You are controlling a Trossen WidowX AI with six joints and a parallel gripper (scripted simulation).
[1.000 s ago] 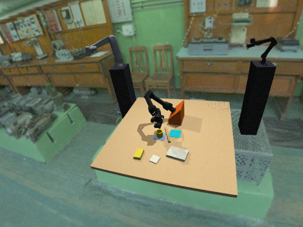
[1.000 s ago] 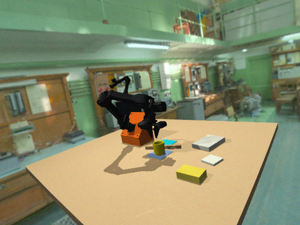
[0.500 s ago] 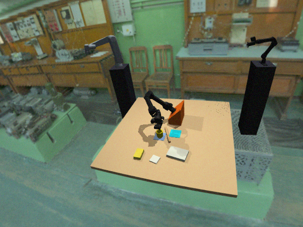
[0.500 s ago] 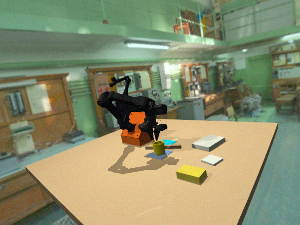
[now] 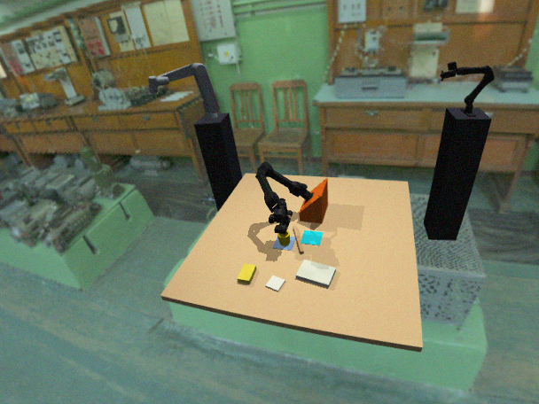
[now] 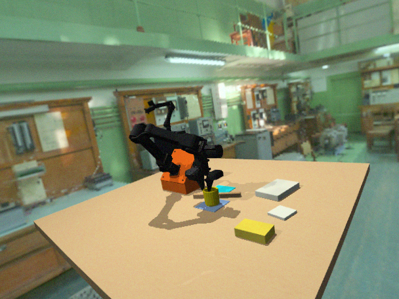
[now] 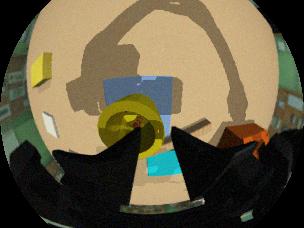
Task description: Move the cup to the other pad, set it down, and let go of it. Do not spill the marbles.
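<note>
Right now my gripper tip is 2 cm short of the cup and 2 cm above it. From my gripper tip the other things lie so: white tile (34 cm ahead, 5 cm below); then cyan pad (3 cm behind, 15 cm to the left, 7 cm below); then wooden stick (7 cm to the left, 6 cm below).
</note>
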